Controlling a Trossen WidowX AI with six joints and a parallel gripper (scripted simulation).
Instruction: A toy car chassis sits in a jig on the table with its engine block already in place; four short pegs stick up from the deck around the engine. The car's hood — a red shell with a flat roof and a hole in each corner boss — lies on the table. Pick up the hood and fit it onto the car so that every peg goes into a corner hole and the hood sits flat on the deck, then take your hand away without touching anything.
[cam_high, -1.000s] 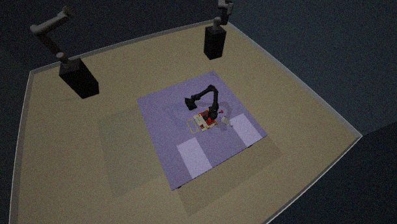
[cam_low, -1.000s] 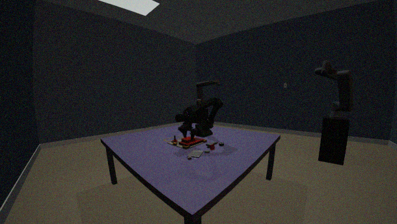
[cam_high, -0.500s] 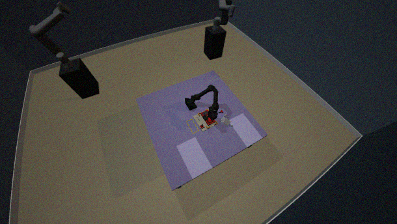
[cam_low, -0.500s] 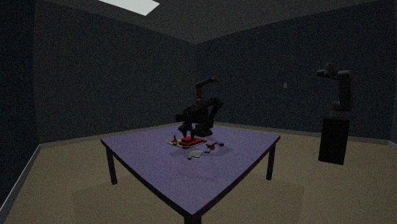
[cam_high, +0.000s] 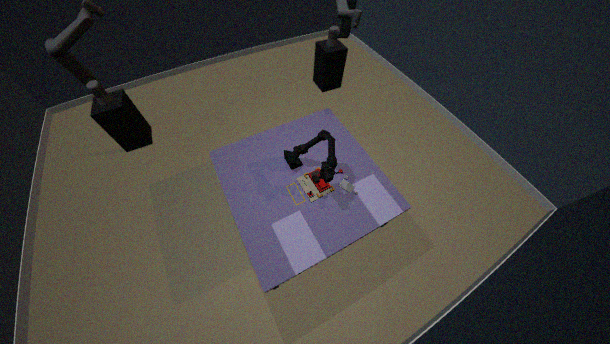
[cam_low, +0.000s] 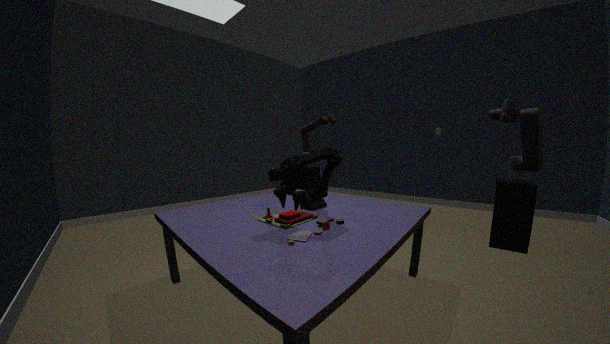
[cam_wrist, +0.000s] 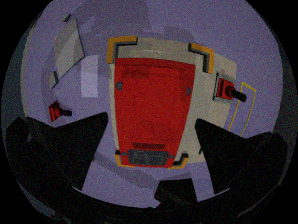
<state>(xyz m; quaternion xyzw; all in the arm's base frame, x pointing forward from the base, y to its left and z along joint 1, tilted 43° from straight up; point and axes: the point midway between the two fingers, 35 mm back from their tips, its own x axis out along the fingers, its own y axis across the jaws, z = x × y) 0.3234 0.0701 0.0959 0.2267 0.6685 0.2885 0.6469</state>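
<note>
The red hood lies 3 cm below my gripper tip. Round my gripper tip: grey flat plate: 19 cm to the left, 10 cm ahead, 7 cm below; then jig: 6 cm below, 3 cm to the right, 2 cm behind.
</note>
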